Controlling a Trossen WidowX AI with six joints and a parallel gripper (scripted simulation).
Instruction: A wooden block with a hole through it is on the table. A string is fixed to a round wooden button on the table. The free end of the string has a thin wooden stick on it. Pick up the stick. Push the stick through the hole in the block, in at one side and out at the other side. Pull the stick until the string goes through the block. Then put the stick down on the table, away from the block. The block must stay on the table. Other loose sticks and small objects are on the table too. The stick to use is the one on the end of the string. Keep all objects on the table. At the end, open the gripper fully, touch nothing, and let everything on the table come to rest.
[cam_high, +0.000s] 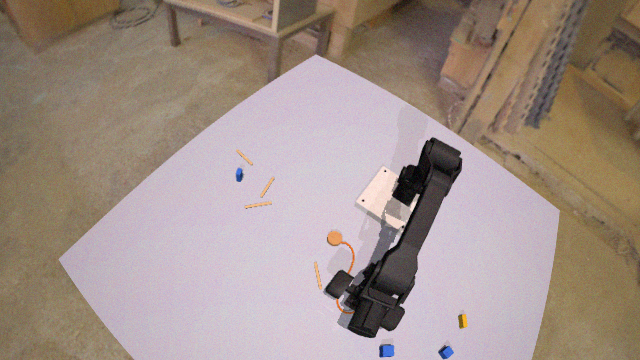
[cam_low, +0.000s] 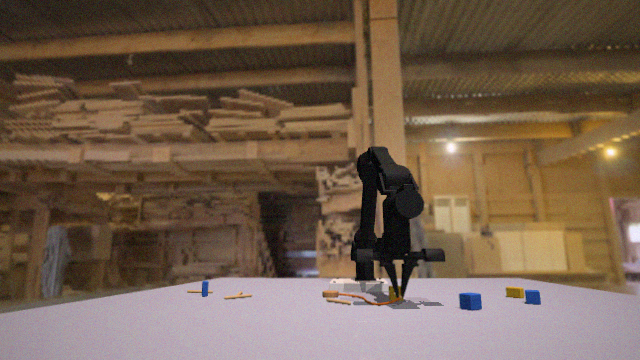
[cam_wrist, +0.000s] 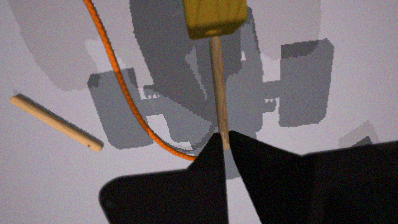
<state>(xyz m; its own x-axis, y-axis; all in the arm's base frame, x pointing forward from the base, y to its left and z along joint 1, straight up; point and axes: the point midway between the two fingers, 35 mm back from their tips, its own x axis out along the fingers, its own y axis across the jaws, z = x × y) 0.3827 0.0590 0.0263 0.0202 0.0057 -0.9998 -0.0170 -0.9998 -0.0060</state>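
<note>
My gripper tip is now 120 mm to the left of the loose stick, 20 mm past it and 10 mm above it. The rest, counted from my gripper tip: blue piece 480 mm to the right, 130 mm behind; round wooden button 160 mm to the right, 140 mm behind, 10 mm below.
</note>
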